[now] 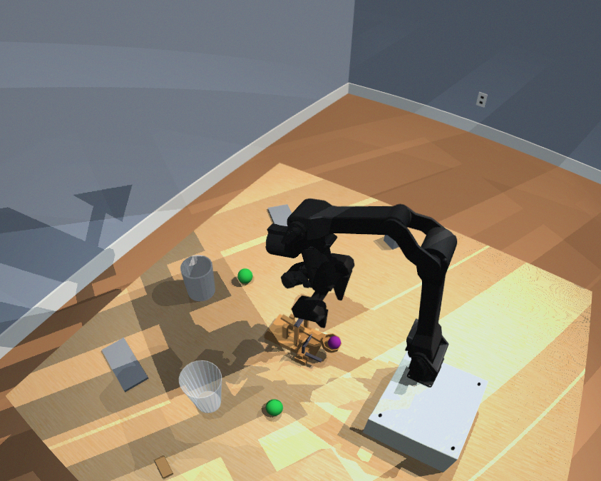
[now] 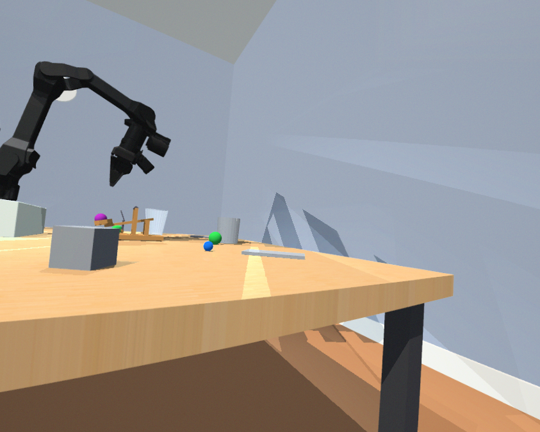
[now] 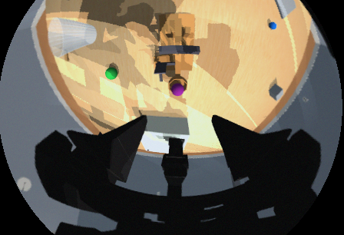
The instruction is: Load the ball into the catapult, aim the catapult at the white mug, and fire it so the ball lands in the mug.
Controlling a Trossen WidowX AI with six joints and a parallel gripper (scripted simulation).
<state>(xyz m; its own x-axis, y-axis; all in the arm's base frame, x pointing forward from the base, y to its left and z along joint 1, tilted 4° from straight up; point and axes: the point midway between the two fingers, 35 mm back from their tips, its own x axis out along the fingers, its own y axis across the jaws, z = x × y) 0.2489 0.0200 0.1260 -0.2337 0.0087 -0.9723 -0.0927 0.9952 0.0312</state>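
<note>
My gripper tip is 2 cm past the purple ball and 11 cm above it. The rest, counted from my gripper tip: translucent mug (15 cm ahead, 28 cm to the left, 14 cm below); blue ball (24 cm ahead, 29 cm to the right, 16 cm below); wooden catapult (5 cm ahead, 2 cm to the left, 12 cm below).
</note>
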